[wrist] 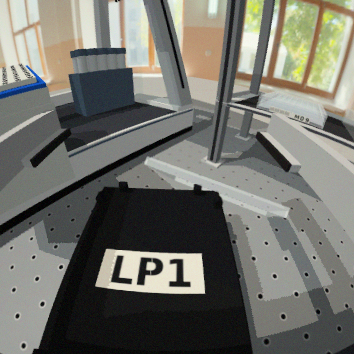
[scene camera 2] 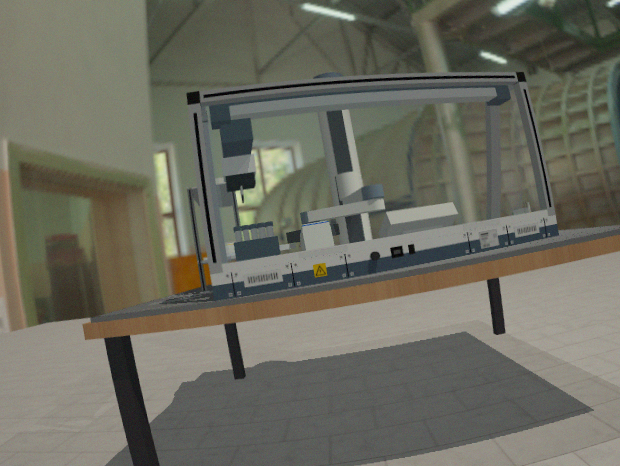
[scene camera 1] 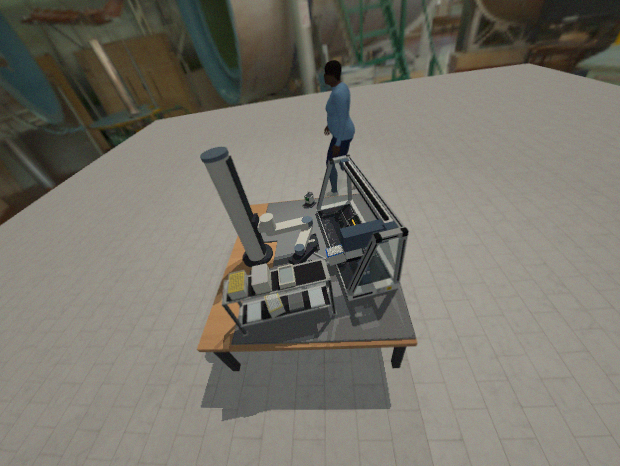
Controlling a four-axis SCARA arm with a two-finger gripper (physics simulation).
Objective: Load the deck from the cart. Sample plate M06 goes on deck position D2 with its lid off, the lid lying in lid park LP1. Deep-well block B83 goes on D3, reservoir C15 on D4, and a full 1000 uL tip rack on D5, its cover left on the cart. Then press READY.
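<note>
My gripper [wrist: 161, 118] is open and empty, its fingers at the left and right in the wrist view, above lid park LP1 [wrist: 150, 225]. LP1 is a black tray; no lid shows on its visible part. On the cart [scene camera 1: 280, 304] stand a yellow-topped rack [scene camera 1: 236, 283], a tall pale box [scene camera 1: 260, 278] and a pale-rimmed item [scene camera 1: 286, 275] on the upper shelf. The lower shelf holds pale labware, a grey block [scene camera 1: 296, 300] and a turned yellow-white rack [scene camera 1: 274, 303]. A blue-edged rack [scene camera 1: 334, 251] [scene camera 2: 317, 236] [wrist: 22, 82] stands at the deck. M06, B83 and C15 labels are not readable.
A blue tube holder [scene camera 2: 256, 247] [wrist: 102, 90] stands on the deck, inside the framed machine [scene camera 1: 371, 189]. Plate M09 [wrist: 295, 107] lies on the cart. A pale strip [wrist: 217, 187] lies beyond LP1, near a cart post [wrist: 221, 110]. A small device [scene camera 1: 309, 199] stands behind; a person [scene camera 1: 339, 112] stands beyond the table.
</note>
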